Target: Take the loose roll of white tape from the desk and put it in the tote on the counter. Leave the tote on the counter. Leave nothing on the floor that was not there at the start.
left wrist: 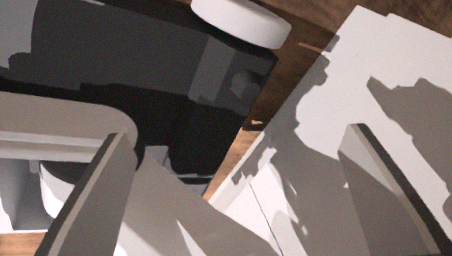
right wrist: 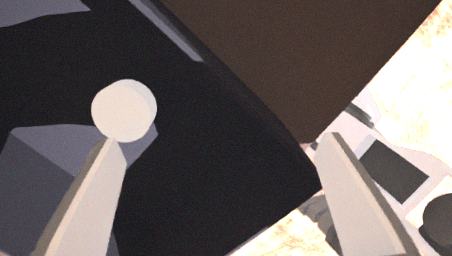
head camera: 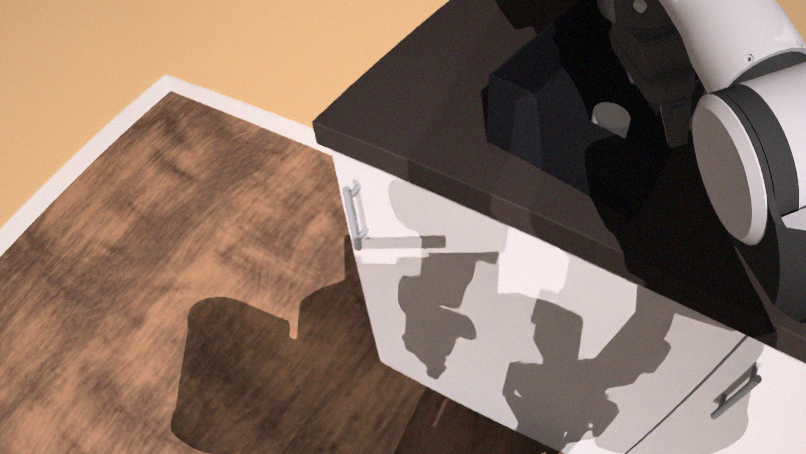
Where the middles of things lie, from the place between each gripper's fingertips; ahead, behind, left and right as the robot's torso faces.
Right now the white tape roll (head camera: 611, 116) is 80 mm ahead of my right hand, 20 mm to the left of it and 90 mm below it. Round my right hand: black tote (head camera: 540, 101): 110 mm ahead, 50 mm below.
My left gripper is now 450 mm to the left of the white tape roll, 440 mm below it and 440 mm short of it. From my left hand the other things lie so: black tote: 470 mm ahead, 470 mm above, 460 mm to the right.
